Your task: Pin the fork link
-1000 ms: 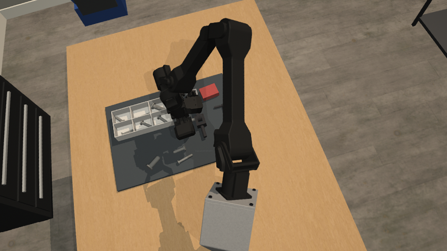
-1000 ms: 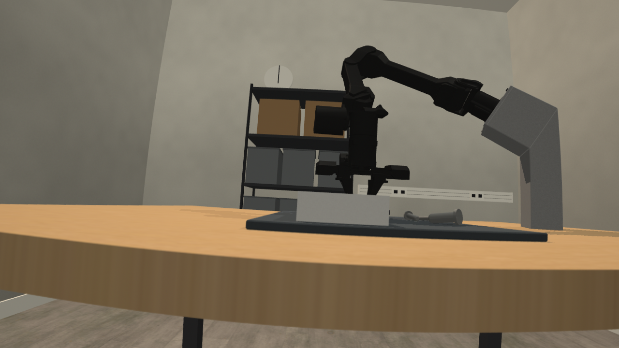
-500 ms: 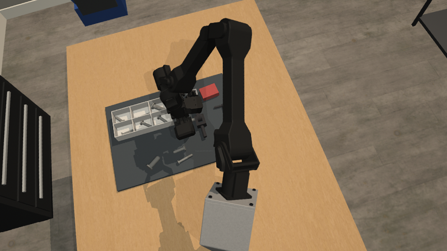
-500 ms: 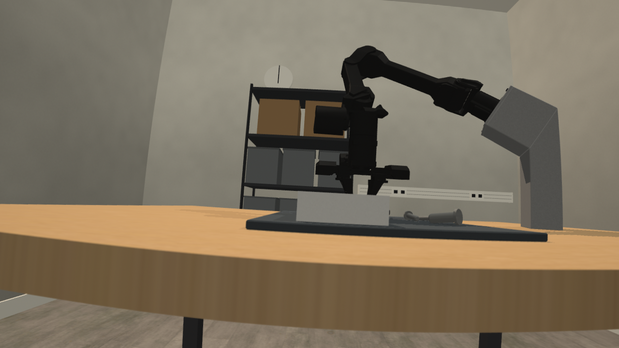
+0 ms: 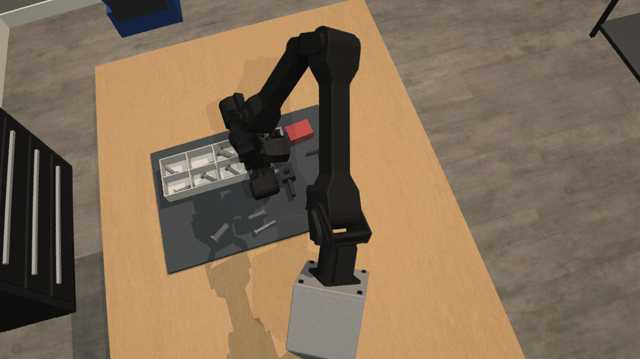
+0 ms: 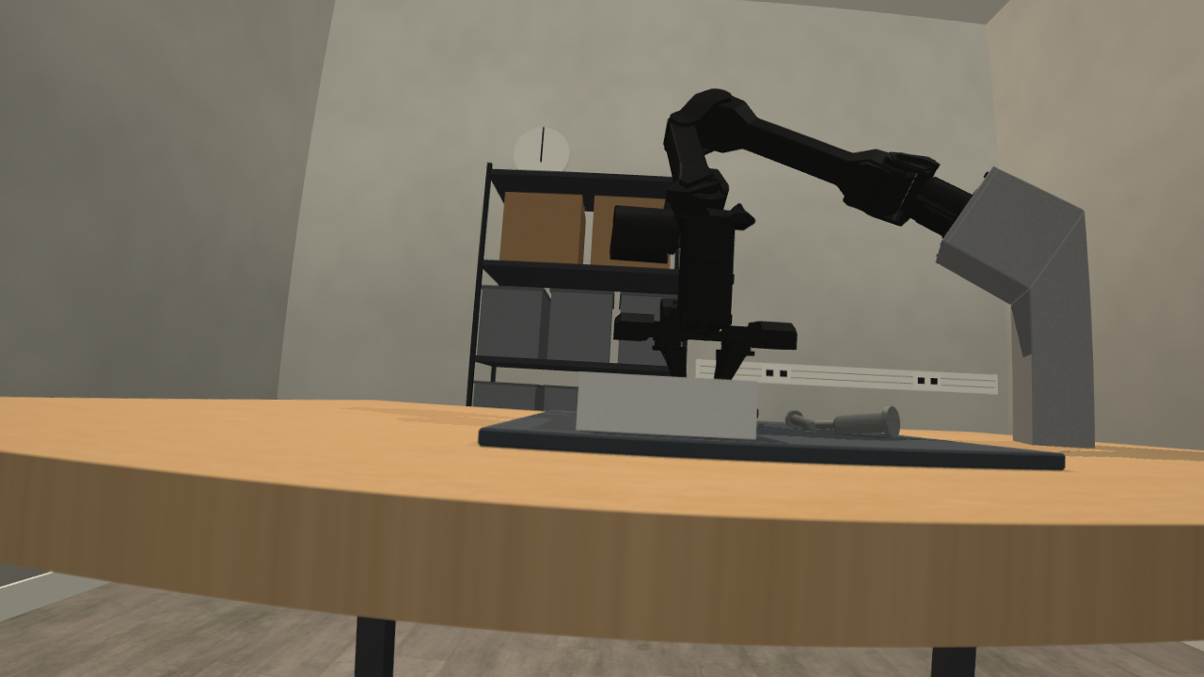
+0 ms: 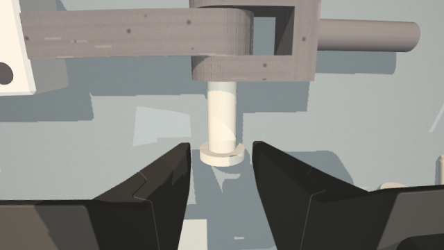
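Right now my hand is 50 mm to the left of the grey eye plate, 30 mm above it and 10 mm past it. The rest, counted from my hand: long thin pin 110 mm behind, 80 mm to the left, 40 mm below; dark mat 50 mm below, 40 mm to the left, 20 mm ahead; mount block 90 mm to the right, 60 mm ahead, 30 mm below.
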